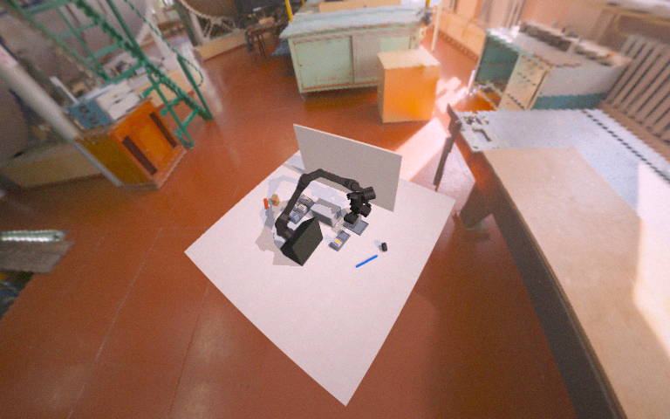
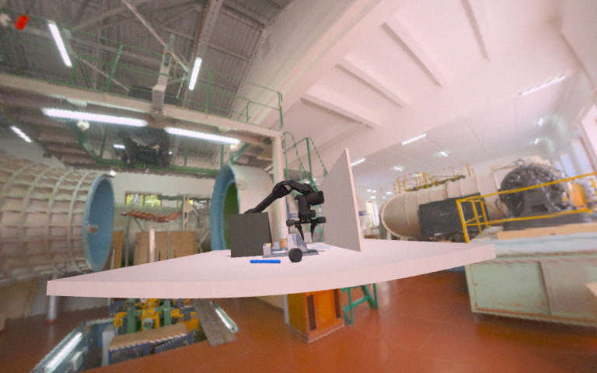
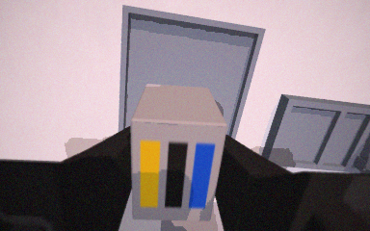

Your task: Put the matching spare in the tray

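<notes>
The flat grey tray lies 1 cm behind my gripper tip and 6 cm below it. The rest, counted from my gripper tip: black cylinder: 4 cm behind, 23 cm to the right, 4 cm below; then grey mounted unit: 7 cm behind, 19 cm to the left, 1 cm below; then grey spare: 2 cm above.
</notes>
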